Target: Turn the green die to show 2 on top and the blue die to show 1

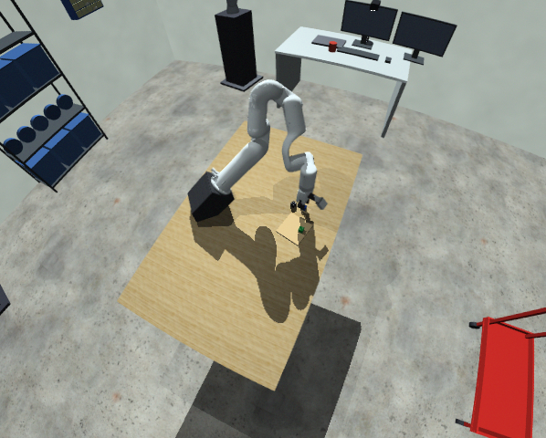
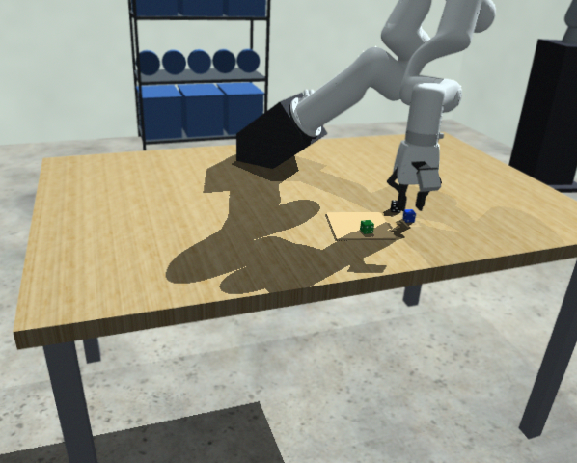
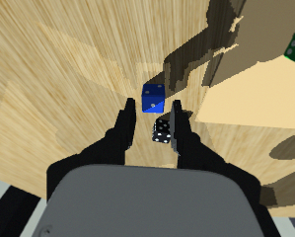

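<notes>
Right now my hand is 4 cm above the blue die. Also, from my hand: black die (6 cm behind, 1 cm to the right, 4 cm below); tan mat (2 cm ahead, 13 cm to the right, 5 cm below); green die (6 cm ahead, 13 cm to the right, 3 cm below).
</notes>
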